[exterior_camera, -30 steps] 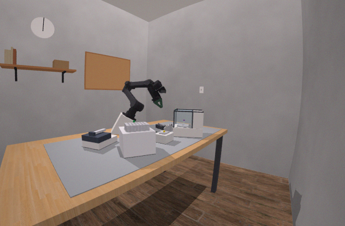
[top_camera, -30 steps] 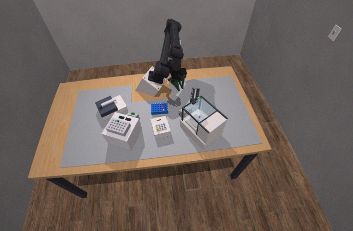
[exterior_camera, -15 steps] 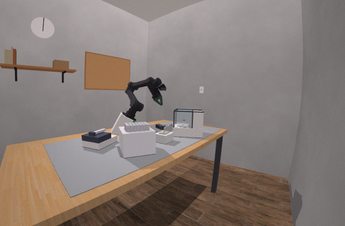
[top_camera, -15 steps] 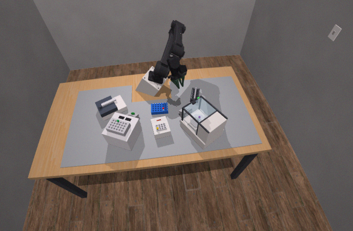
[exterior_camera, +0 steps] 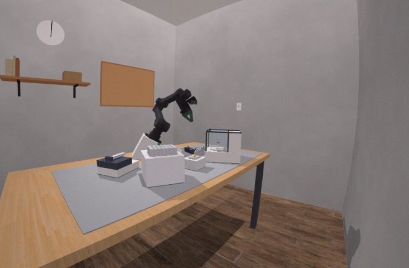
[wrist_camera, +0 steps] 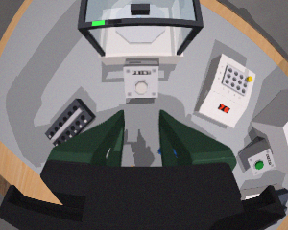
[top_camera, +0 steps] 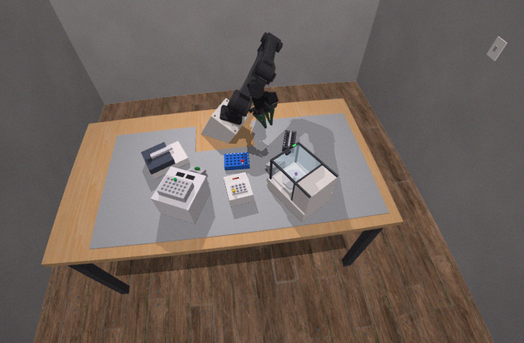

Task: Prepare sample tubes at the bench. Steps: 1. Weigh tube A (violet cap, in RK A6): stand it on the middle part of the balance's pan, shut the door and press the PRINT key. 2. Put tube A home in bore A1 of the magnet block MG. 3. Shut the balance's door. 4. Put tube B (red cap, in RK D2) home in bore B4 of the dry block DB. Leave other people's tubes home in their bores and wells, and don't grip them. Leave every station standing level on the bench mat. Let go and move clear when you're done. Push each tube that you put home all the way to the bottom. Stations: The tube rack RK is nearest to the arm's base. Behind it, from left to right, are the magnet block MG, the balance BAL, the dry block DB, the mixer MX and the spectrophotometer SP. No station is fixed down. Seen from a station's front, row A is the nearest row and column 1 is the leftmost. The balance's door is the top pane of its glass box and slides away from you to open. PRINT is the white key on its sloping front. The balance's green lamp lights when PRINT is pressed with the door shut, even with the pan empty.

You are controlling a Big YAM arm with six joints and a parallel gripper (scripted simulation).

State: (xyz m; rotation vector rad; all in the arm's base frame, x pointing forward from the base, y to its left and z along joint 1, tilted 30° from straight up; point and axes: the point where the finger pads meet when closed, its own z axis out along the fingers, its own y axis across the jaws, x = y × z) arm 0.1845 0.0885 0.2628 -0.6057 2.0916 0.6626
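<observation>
Now: hand 130 mm short of the balance door, 110 mm to the right of it and 70 mm above it. Round my hand: dry block (170 mm ahead, 130 mm to the right, 250 mm below); tube rack (160 mm to the right, 260 mm below); magnet block (150 mm behind, 120 mm to the left, 260 mm below).
</observation>
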